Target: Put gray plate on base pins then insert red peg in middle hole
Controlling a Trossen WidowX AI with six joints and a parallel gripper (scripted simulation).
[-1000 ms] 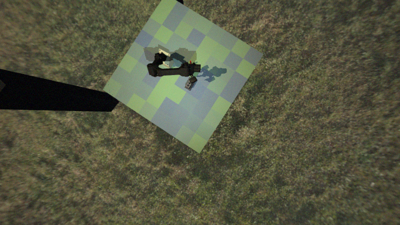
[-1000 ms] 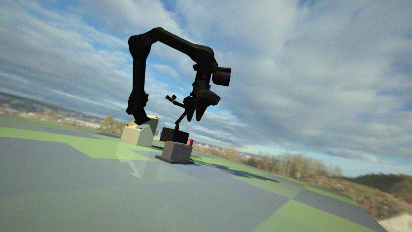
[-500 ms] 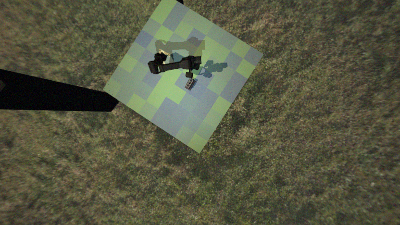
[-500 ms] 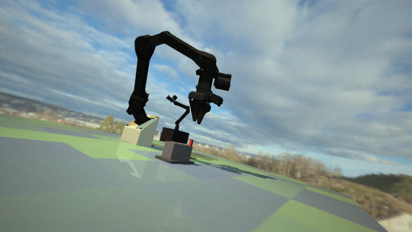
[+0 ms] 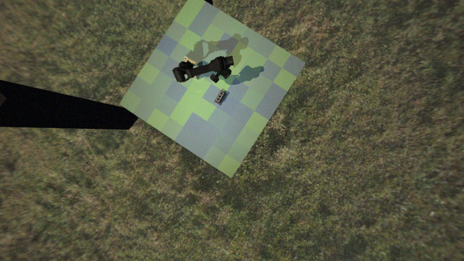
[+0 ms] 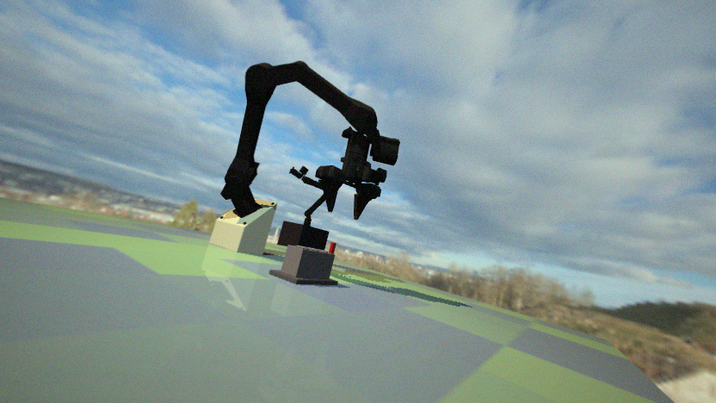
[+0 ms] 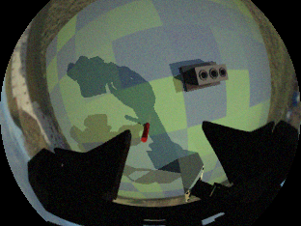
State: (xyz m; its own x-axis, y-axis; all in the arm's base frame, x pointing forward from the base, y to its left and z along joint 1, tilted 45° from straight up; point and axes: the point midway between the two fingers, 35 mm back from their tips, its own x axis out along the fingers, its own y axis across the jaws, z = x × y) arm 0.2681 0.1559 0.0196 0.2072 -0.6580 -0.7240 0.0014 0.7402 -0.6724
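The red peg is 11 cm below my gripper tip, 6 cm behind it and 5 cm to the left of it. Also, from my gripper tip: dark base: 14 cm below, 13 cm to the right, 7 cm ahead; then gray plate: 13 cm to the right, 10 cm below, 7 cm ahead.
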